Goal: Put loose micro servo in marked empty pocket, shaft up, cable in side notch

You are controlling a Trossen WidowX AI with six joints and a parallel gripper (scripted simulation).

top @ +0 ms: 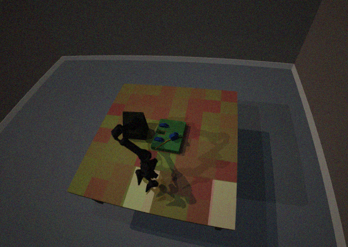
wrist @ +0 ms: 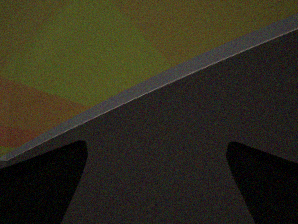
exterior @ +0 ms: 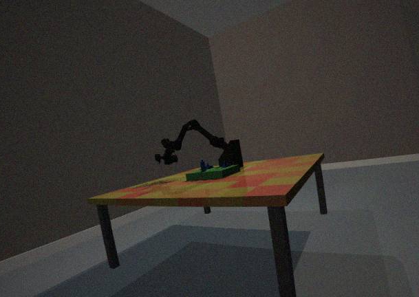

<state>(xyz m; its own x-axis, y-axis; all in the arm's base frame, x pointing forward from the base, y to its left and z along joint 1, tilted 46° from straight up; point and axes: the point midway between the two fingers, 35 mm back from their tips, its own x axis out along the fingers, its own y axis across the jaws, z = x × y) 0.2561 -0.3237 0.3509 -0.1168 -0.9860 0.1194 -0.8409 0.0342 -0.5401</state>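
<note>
Right now the deck is 520 mm to the left of my gripper tip, 100 mm below it and 60 mm ahead of it.
</note>
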